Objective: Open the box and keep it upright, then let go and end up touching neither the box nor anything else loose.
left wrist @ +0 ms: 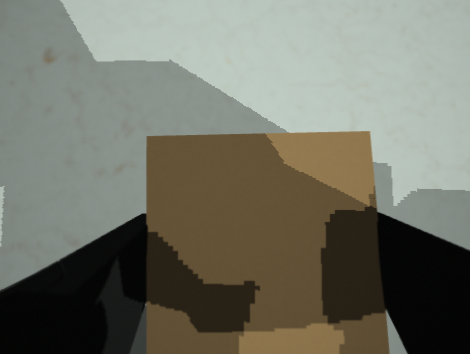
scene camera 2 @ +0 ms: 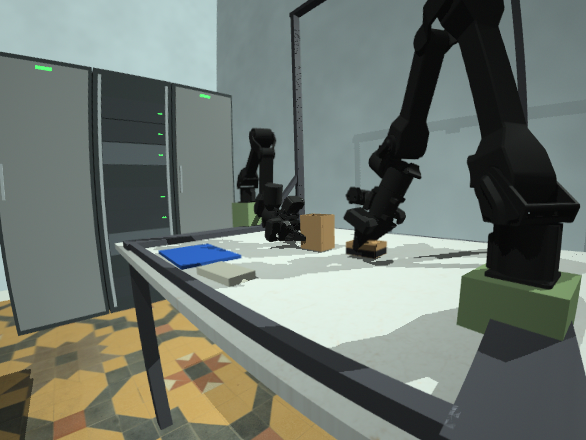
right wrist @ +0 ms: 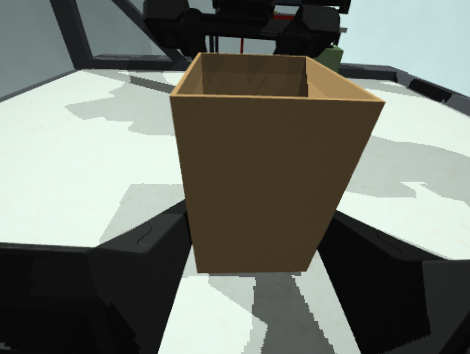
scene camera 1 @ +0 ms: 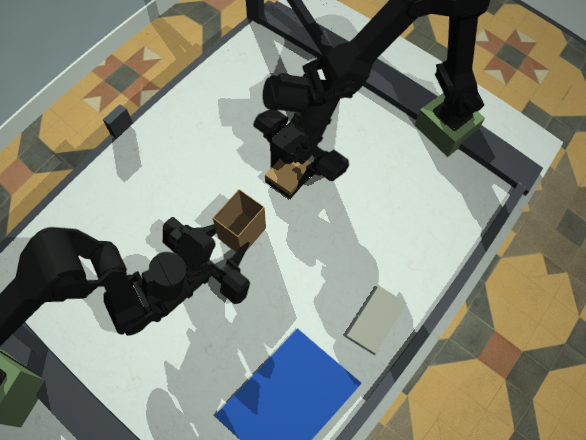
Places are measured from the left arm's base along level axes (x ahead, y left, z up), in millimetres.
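Where they show: left gripper, between the fingertips: (left wrist: 260, 227) (scene camera 2: 361, 246) (scene camera 1: 285, 177); right gripper, between the fingertips: (scene camera 2: 313, 237) (right wrist: 253, 206) (scene camera 1: 236, 233); left arm's base, origin of its link: (scene camera 2: 522, 275) (scene camera 1: 453, 113); right arm's base, origin of its link: (scene camera 2: 247, 202).
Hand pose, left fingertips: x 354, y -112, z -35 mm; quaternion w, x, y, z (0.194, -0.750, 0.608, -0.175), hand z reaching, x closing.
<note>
Things, the pixels of their top centre, and the offset from my left fingertips.
- tan box, centre of its top: (right wrist: 263, 68) (scene camera 1: 238, 212) (scene camera 2: 317, 214) 131 mm ahead, 32 mm left, 70 mm up
- tan lid, centre of its top: (left wrist: 266, 274) (scene camera 1: 289, 169) (scene camera 2: 366, 241) 12 mm back, 2 mm right, 13 mm up
- blue mat, centre of its top: (scene camera 1: 288, 400) (scene camera 2: 196, 252) 260 mm ahead, 327 mm left, 16 mm down
- flat beige block, centre of its top: (scene camera 1: 377, 319) (scene camera 2: 224, 268) 49 mm ahead, 317 mm left, 9 mm down
- small dark block, centre of its top: (scene camera 1: 115, 114) 188 mm ahead, 325 mm right, 33 mm up
The tan box (scene camera 1: 251, 231) (scene camera 2: 317, 232) (right wrist: 265, 185) stands upright on the table with its top open. Its inside shows from above in scene camera 1. My right gripper (scene camera 1: 230, 237) (scene camera 2: 302, 237) (right wrist: 253, 206) is shut on the box, one finger on each side, low on its walls. The tan lid (scene camera 1: 284, 178) (scene camera 2: 378, 244) (left wrist: 240, 200), with a dark band round its lower side, is apart from the box. My left gripper (scene camera 1: 291, 167) (scene camera 2: 369, 242) (left wrist: 260, 227) is shut on the lid and holds it level, very low at the table; whether it touches the table I cannot tell.
A blue mat (scene camera 1: 305, 385) (scene camera 2: 200, 255) and a flat beige block (scene camera 1: 377, 320) (scene camera 2: 225, 274) lie near the table's edge. A small dark block (scene camera 1: 118, 121) stands at the far-left rail in scene camera 1. Dark rails border the table.
</note>
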